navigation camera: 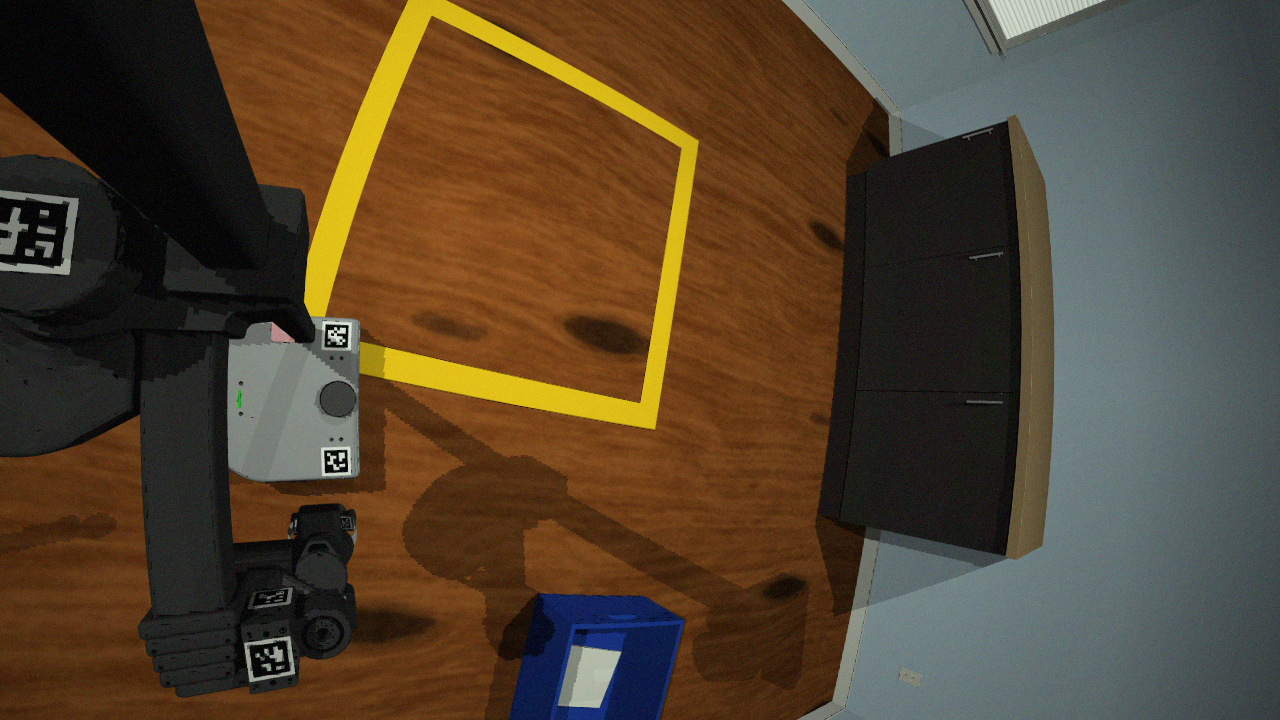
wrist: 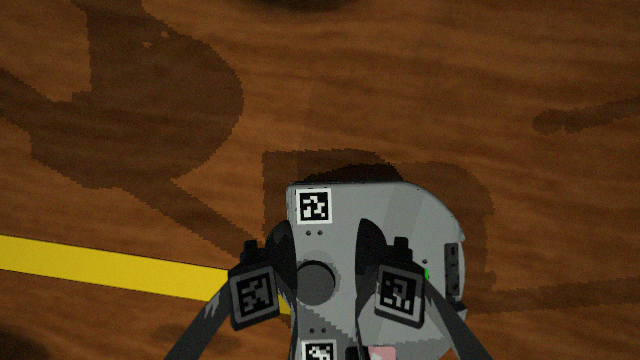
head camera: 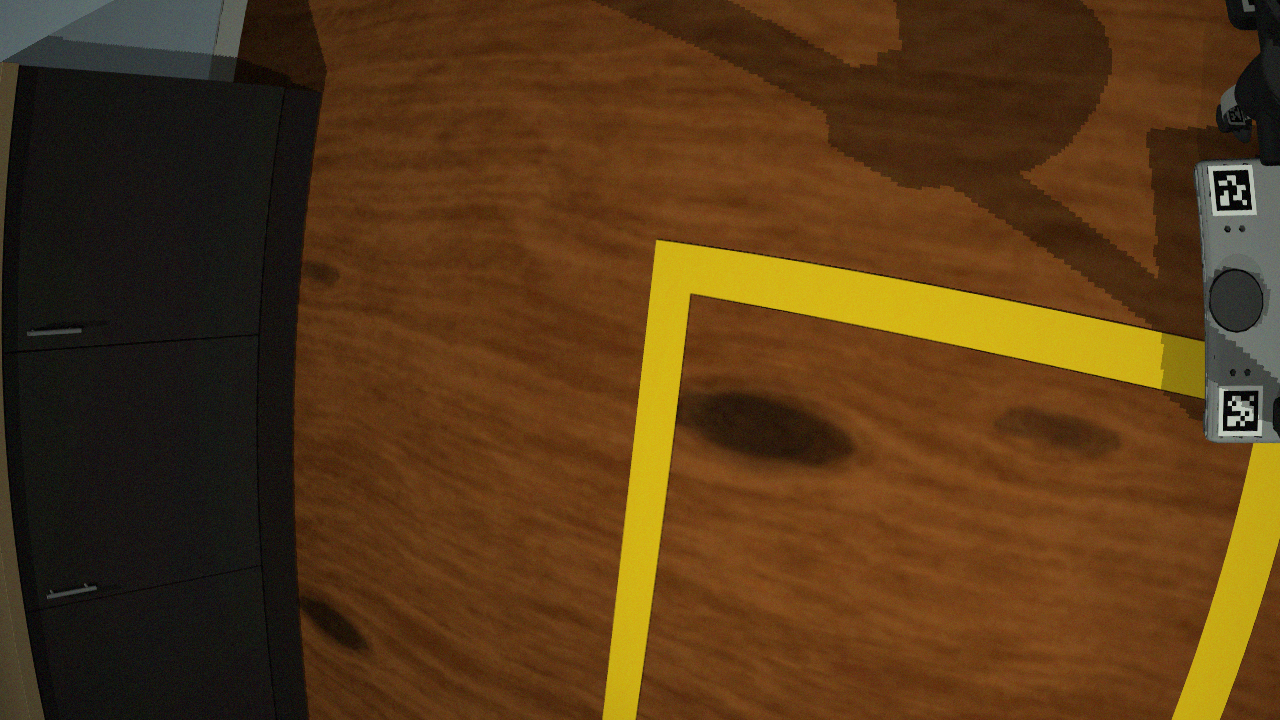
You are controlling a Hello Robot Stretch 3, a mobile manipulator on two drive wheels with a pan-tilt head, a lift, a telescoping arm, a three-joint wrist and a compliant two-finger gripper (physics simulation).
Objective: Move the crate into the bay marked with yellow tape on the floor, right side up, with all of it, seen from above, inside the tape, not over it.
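Pixels of known places: gripper, between the fingertips: [wrist: 325, 245]; robot's base, origin of its link: [navigation camera: 335, 395] [wrist: 318, 256] [head camera: 1234, 300].
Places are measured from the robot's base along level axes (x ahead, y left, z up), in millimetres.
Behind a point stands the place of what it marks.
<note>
The blue crate [navigation camera: 547, 662] {x 483, y -733, z 146 mm} stands right side up at the bottom of the navigation view, partly cut off, with a pale sheet inside. It is outside the bay, apart from the tape. The yellow tape [head camera: 648, 483] {x 991, y 276, z 1 mm} [navigation camera: 519, 386] {x 482, y 24, z 1 mm} [wrist: 100, 265] {x 490, y 4, z 1 mm} outlines the bay; the base hides its near corner in the navigation view. My gripper [wrist: 325, 245] {x -22, y -148, z 513 mm} is open and empty, pointing down above the robot's base in the wrist view, well apart from the crate. Its fingers cannot be made out in the navigation view. The crate does not show in the head or wrist view.
My grey base [head camera: 1230, 349] {x 13, y 58, z 160 mm} [navigation camera: 290, 420] {x -92, y -44, z 160 mm} [wrist: 350, 205] {x -64, y -130, z 160 mm} overlaps a corner of the bay in the views. A dark cabinet [head camera: 143, 205] {x 1952, y -307, z 513 mm} [navigation camera: 930, 331] {x 2058, y 248, z 495 mm} stands beyond the bay, against the blue wall [navigation camera: 1154, 358] {x 2666, y 130, z 1313 mm}. Shadows of the robot fall across the wood floor between bay and crate.
</note>
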